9 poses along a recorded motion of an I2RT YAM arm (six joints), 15 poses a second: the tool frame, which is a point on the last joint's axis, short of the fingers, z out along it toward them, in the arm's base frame.
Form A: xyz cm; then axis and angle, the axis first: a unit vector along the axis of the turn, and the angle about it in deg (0 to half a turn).
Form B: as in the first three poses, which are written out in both.
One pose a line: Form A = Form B
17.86 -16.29 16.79 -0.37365 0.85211 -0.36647 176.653 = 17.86 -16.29 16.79 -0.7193 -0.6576 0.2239 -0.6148 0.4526 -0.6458
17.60 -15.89 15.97 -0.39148 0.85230 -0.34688 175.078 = 17.60 -15.89 15.97 -0.6904 -0.6959 0.1980 -0.6363 0.4538 -0.6238
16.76 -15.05 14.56 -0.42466 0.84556 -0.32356 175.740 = 16.76 -15.05 14.56 -0.6371 -0.7412 0.2116 -0.6931 0.4307 -0.5780
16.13 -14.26 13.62 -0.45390 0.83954 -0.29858 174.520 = 16.13 -14.26 13.62 -0.5843 -0.7889 0.1903 -0.7319 0.4110 -0.5435
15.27 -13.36 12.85 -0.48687 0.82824 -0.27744 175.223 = 15.27 -13.36 12.85 -0.5233 -0.8282 0.2007 -0.7820 0.3731 -0.4993
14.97 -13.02 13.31 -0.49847 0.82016 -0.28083 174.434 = 14.97 -13.02 13.31 -0.4995 -0.8430 0.1998 -0.7885 0.3469 -0.5079
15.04 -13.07 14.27 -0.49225 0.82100 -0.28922 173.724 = 15.04 -13.07 14.27 -0.5108 -0.8375 0.1941 -0.7742 0.3500 -0.5273
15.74 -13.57 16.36 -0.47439 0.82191 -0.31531 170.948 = 15.74 -13.57 16.36 -0.5403 -0.8246 0.1680 -0.7253 0.3551 -0.5897
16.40 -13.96 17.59 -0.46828 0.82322 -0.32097 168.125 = 16.40 -13.96 17.59 -0.5447 -0.8288 0.1280 -0.6967 0.3623 -0.6192
